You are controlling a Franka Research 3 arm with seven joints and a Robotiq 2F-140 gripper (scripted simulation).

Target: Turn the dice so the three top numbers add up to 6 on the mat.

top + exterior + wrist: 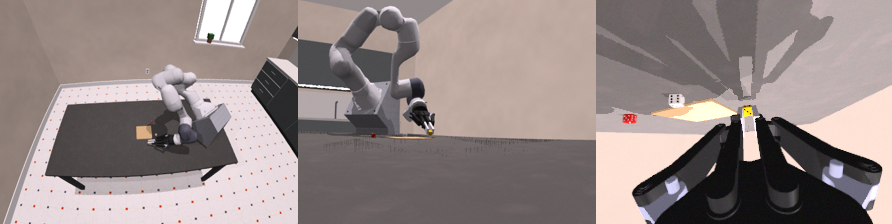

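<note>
Now: hand 7 cm to the left of the white die, 7 cm past it and 3 cm above it. Round my hand: tan mat (14 cm to the right, 4 cm below, 2 cm ahead); yellow die (2 cm below, 2 cm ahead, 1 cm to the right); red die (23 cm to the right, 9 cm behind, 3 cm below).
</note>
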